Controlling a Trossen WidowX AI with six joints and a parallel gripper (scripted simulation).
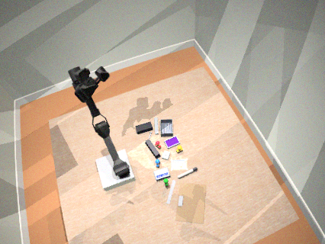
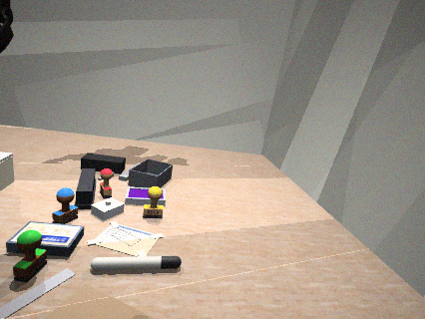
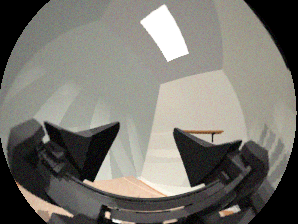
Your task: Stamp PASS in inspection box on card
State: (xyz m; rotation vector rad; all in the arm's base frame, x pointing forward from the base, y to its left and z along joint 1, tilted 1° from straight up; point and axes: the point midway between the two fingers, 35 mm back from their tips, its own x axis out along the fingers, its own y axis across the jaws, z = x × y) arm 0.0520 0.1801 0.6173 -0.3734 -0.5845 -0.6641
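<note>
Now: the green-knobbed stamp 69 cm below my gripper tip, 27 cm to the right of it and 15 cm ahead of it. The rest, counted from my gripper tip: blue-and-white tin (69 cm below, 21 cm to the right, 14 cm ahead); then blue-knobbed stamp (69 cm below, 14 cm to the right, 14 cm ahead); then red-knobbed stamp (69 cm below, 17 cm ahead, 1 cm to the right).
</note>
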